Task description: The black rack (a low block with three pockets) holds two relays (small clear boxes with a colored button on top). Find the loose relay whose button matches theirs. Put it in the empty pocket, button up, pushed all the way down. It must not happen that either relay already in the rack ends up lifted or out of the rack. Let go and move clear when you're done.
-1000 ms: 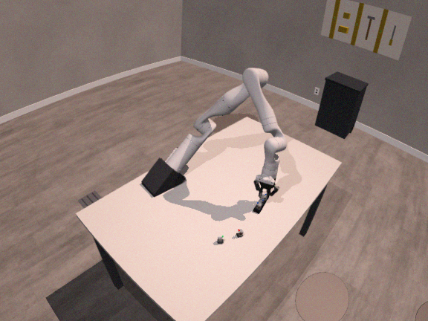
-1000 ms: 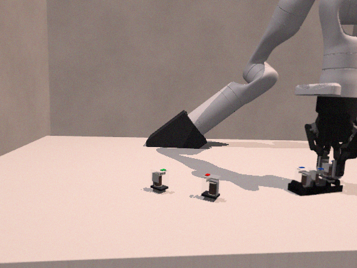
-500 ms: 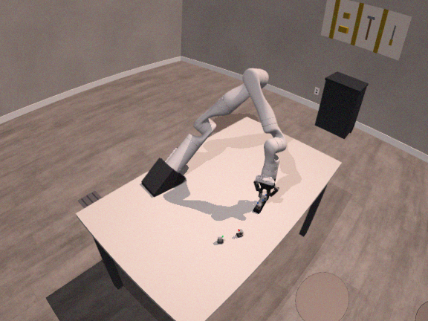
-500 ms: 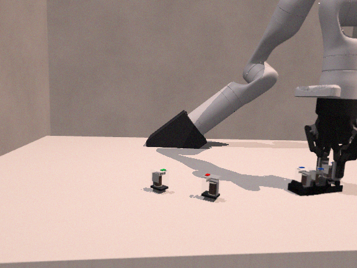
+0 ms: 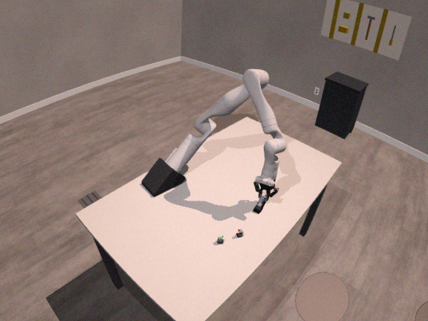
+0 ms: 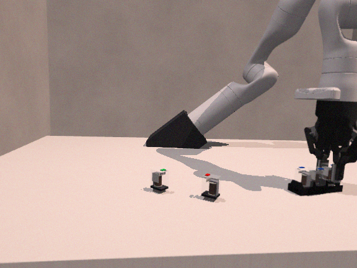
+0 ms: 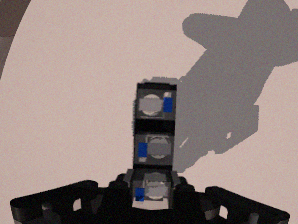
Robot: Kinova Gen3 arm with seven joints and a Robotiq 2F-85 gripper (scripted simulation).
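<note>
My hand is 10 mm short of the black rack, 30 mm to the left of it and 30 mm above it.
</note>
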